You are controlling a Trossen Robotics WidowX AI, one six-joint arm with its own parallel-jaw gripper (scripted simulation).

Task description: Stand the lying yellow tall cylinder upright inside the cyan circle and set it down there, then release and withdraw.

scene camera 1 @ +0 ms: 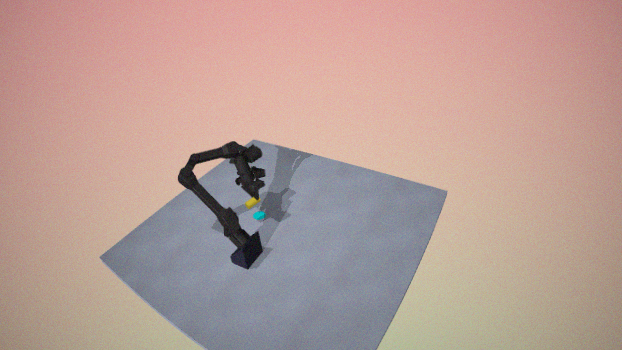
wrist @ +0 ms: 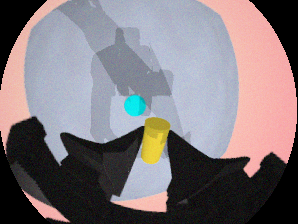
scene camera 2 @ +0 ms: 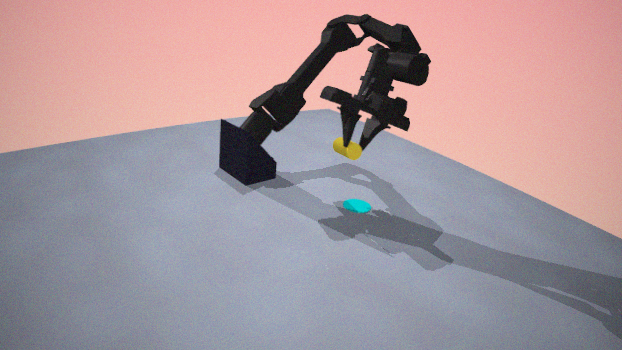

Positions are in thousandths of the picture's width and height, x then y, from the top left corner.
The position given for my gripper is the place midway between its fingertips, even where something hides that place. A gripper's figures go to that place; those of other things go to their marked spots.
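My gripper (wrist: 525,587) is here in the picture, 10 cm from the lens. There is a yellow cylinder (wrist: 522,583) as well, and I see that the cylinder is 8 cm from the lens.
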